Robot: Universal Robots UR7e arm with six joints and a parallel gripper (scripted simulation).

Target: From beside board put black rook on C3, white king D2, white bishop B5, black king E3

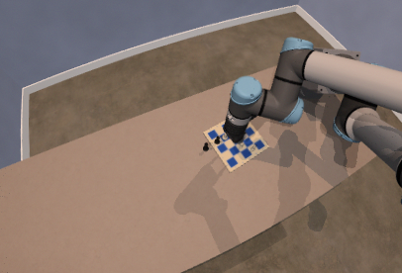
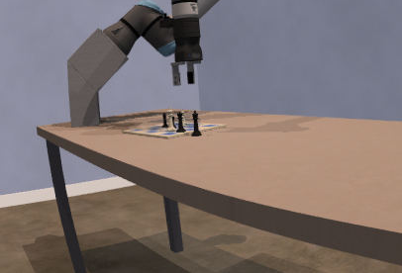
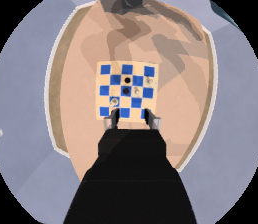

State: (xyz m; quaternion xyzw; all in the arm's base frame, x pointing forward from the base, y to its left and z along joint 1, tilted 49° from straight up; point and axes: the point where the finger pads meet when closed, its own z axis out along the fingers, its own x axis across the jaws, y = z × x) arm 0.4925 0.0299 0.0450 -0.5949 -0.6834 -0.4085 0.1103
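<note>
Now: hand 11 cm short of the black king, 4 cm to the left of it and 11 cm above it. Round my hand: white king (1 cm ahead, 6 cm to the right, 11 cm below); then chessboard (4 cm behind, 3 cm to the right, 14 cm below); then white bishop (9 cm behind, 4 cm to the left, 12 cm below).
</note>
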